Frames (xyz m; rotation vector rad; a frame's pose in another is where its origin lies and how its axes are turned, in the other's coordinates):
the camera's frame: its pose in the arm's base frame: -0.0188 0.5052 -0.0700 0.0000 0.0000 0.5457
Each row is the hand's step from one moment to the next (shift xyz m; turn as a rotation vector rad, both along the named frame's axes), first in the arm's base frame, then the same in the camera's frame.
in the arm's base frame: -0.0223 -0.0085 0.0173 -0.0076 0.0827 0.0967
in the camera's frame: -0.0235 0.0043 0.0173 0.0364 0.0746 0.0967
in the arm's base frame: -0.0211 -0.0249 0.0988 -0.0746 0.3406 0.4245
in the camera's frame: -0.0310 -0.0103 0.0988 0.1130 0.3299 0.4245
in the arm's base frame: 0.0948 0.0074 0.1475 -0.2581 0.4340 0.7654
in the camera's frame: 0.0849 -0.0429 0.1475 0.0046 0.5049 0.7654
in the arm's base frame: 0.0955 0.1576 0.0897 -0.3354 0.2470 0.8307
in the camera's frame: 0.1634 0.0851 0.0897 -0.1585 0.3852 0.8307
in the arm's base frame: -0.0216 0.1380 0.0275 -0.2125 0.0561 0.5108
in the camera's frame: 0.0532 0.1292 0.0275 -0.1525 0.1582 0.5108
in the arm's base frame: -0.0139 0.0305 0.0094 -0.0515 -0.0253 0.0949
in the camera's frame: 0.0039 0.0333 0.0094 -0.0572 0.0051 0.0949
